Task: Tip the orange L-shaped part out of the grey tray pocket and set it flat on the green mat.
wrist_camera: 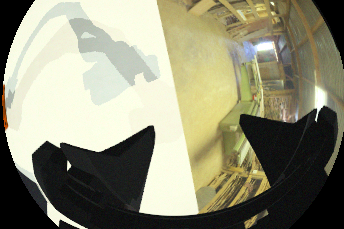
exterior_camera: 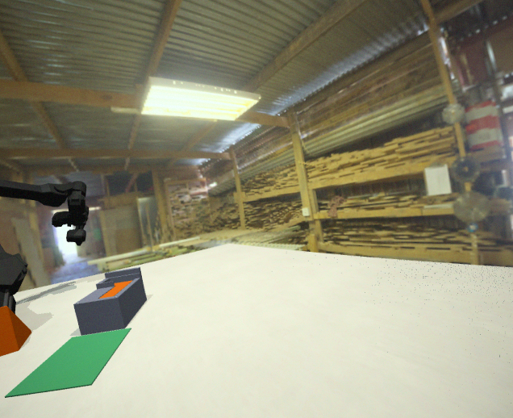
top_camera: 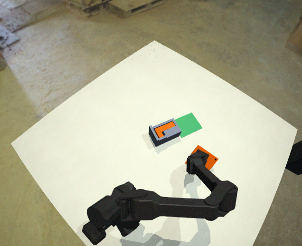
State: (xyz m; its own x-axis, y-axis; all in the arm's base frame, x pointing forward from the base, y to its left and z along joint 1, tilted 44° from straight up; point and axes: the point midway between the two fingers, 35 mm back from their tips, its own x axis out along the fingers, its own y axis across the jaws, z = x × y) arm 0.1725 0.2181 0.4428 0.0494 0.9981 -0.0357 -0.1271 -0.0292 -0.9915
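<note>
Right now my gripper tip is 51 cm to the left of the orange L-shaped part, 14 cm above it and 4 cm short of it. The rest, counted from my gripper tip: green mat: 65 cm to the right, 20 cm below, 5 cm behind.
</note>
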